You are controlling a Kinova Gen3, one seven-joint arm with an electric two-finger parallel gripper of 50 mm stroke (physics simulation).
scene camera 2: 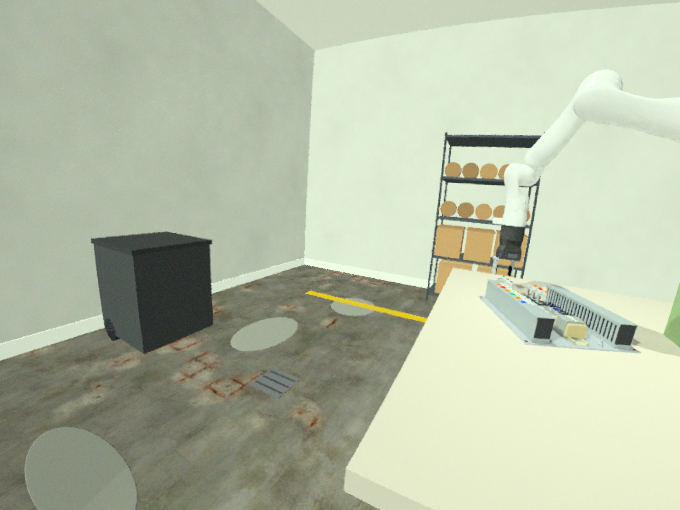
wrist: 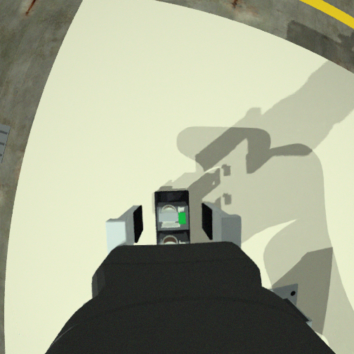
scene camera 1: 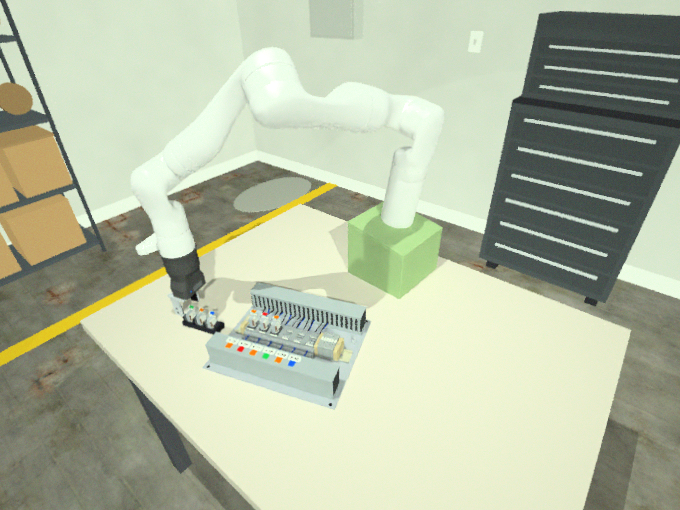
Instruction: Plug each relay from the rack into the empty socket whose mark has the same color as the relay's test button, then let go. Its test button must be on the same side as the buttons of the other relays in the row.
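Seen in the pictures: gripper, fingertip midpoint: (scene camera 2: 501,274) (scene camera 1: 188,307); arm's base at its link origin: (scene camera 1: 396,218).
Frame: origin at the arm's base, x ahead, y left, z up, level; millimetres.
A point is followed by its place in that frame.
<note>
The black rack (scene camera 1: 219,327) @[x 461, y -278, z -147 mm] (wrist: 172,196) stands left of the panel and holds three upright relays: green-button (scene camera 1: 190,315) @[x 479, y -351, z -123 mm] (wrist: 169,216), orange-button (scene camera 1: 201,317) @[x 473, y -319, z -121 mm] and blue-button (scene camera 1: 212,320) @[x 468, y -287, z -121 mm]. My gripper (scene camera 1: 185,303) @[x 470, y -364, z -109 mm] (scene camera 2: 503,268) @[x 470, y -364, z -109 mm] (wrist: 172,216) is open and empty; in the wrist view its fingers show either side of the green-button relay, with gaps. Their exact height is unclear. In the panel row, relays with orange (scene camera 1: 253,321) @[x 437, y -183, z -105 mm], red (scene camera 1: 265,323) @[x 431, y -151, z -102 mm] and orange (scene camera 1: 276,326) @[x 428, y -122, z -102 mm] buttons stand left of three empty sockets, whose marks are green (scene camera 1: 265,355) @[x 512, y -90, z -98 mm], orange (scene camera 1: 278,359) @[x 508, y -59, z -98 mm] and blue (scene camera 1: 291,363) @[x 504, y -28, z -98 mm].
A slotted grey duct (scene camera 1: 307,299) @[x 317, y -107, z -99 mm] runs behind the relay row and a front duct (scene camera 1: 274,372) @[x 524, y -61, z -124 mm] bears the marks. A beige-ended block (scene camera 1: 329,346) @[x 414, y 11, z -115 mm] sits at the row's right end. The green arm base (scene camera 1: 395,258) @[x 138, y 53, z -36 mm] stands at the back of the table (scene camera 1: 439,406) @[x 417, y 267, z -161 mm].
</note>
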